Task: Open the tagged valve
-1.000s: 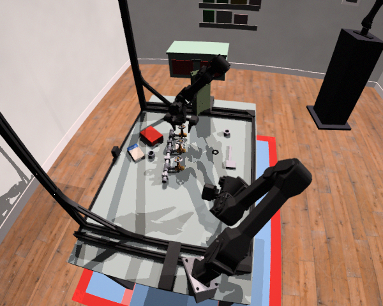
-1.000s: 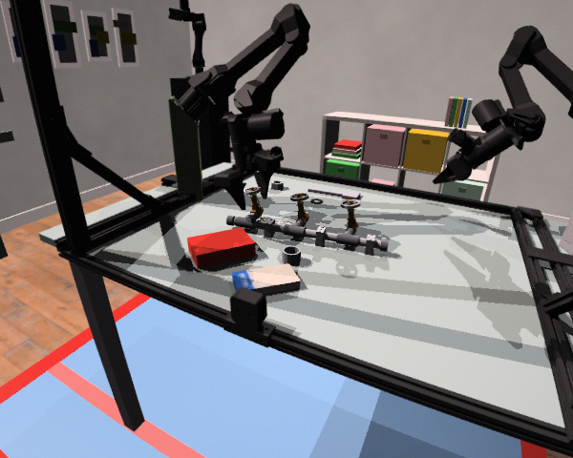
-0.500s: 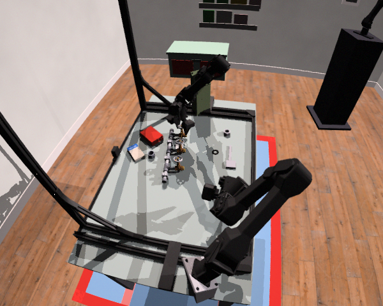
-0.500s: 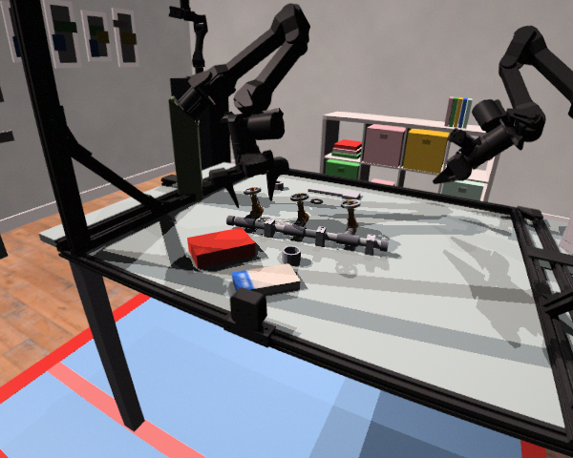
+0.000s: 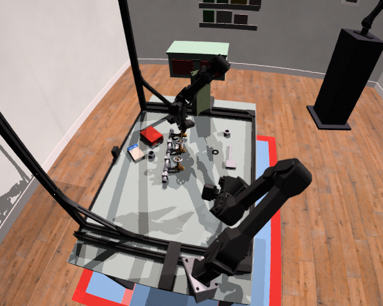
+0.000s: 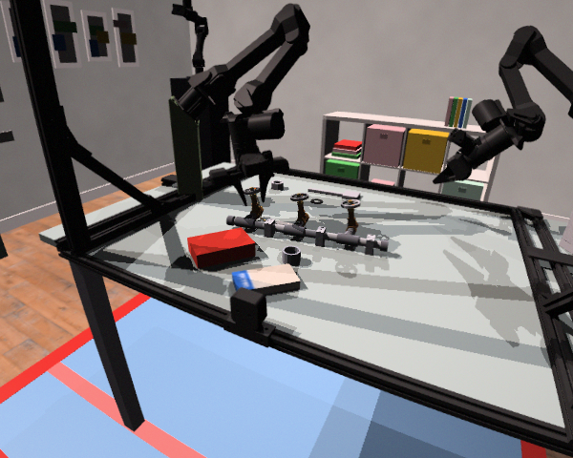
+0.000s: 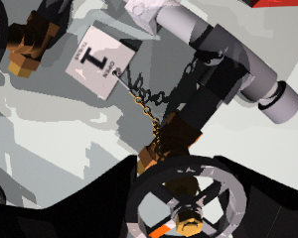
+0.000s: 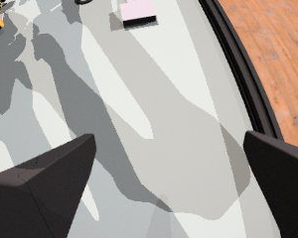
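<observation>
The white tag lies 10 mm behind my left hand, 80 mm to the right of it and 70 mm below it. The rest, counted from my left hand: nut (260 mm ahead, 20 mm to the left, 70 mm below); grey flat piece (260 mm ahead, 170 mm to the right, 70 mm below); red box (180 mm behind, 60 mm below).
</observation>
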